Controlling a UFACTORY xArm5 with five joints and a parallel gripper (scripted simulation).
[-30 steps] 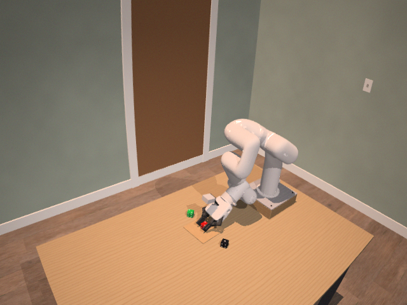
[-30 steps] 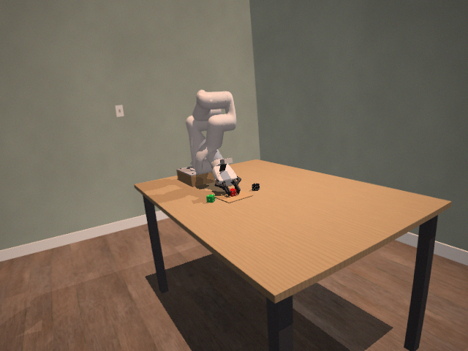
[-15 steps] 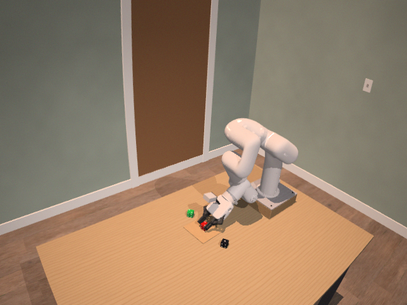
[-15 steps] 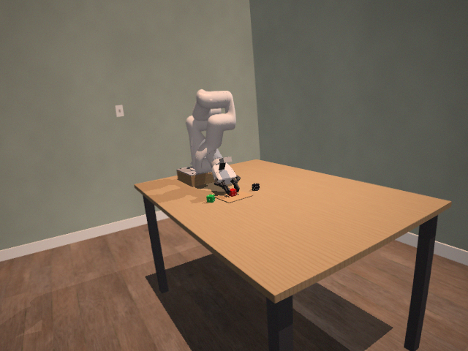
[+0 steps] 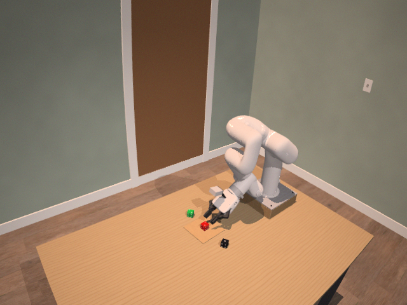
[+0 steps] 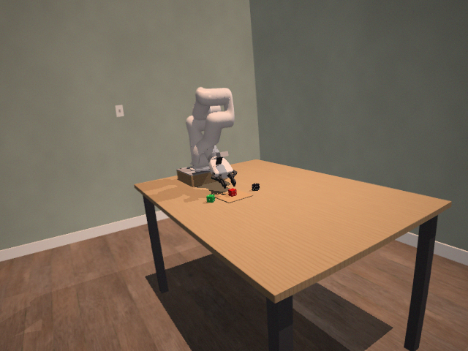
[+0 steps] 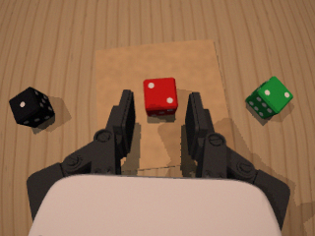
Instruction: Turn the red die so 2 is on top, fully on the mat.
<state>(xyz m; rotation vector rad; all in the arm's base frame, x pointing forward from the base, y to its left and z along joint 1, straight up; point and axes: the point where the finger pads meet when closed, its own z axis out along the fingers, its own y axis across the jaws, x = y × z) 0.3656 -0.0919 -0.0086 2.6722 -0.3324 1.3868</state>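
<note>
The red die is 3 cm ahead of my hand, 1 cm to the right of it and 4 cm below it. From my hand the other things lie so: tan mat (3 cm ahead, 1 cm to the right, 6 cm below); then black die (5 cm ahead, 13 cm to the left, 4 cm below); then green die (1 cm ahead, 12 cm to the right, 4 cm below).
</note>
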